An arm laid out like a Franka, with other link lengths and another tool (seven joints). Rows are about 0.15 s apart.
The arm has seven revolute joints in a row. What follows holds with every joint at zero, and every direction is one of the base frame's. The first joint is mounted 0.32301 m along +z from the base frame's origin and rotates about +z. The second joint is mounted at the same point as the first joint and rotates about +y. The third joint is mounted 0.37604 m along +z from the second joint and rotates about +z. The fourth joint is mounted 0.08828 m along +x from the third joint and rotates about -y. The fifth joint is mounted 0.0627 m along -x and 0.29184 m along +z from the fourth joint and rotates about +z. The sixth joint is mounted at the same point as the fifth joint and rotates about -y. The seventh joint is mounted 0.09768 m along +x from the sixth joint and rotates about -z. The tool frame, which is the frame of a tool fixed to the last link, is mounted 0.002 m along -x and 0.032 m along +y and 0.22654 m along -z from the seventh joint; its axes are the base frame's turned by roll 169.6, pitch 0 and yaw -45.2 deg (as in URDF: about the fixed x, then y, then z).
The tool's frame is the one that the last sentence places.
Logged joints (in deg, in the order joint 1, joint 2, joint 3, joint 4, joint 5, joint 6, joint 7), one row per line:
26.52 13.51 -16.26 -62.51 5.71 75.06 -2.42
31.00 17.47 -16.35 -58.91 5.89 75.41 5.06
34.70 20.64 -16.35 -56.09 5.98 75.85 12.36
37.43 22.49 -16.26 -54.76 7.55 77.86 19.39
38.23 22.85 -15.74 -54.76 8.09 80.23 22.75
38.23 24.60 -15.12 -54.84 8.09 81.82 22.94
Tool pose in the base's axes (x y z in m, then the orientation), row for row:
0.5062 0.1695 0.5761 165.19 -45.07 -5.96
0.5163 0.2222 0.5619 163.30 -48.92 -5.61
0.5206 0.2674 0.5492 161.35 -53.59 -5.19
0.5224 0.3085 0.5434 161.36 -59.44 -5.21
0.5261 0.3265 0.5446 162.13 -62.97 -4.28
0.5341 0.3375 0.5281 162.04 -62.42 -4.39
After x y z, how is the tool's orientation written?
As a rotation vector, in degrees.
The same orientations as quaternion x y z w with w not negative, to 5 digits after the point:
0.96140 -0.26230 -0.03469 0.07557
0.95418 -0.28584 -0.03278 0.08227
0.94504 -0.31388 -0.03040 0.08632
0.93567 -0.34467 -0.03021 0.06942
0.93059 -0.36144 -0.02457 0.05249
0.93145 -0.35881 -0.02523 0.05493

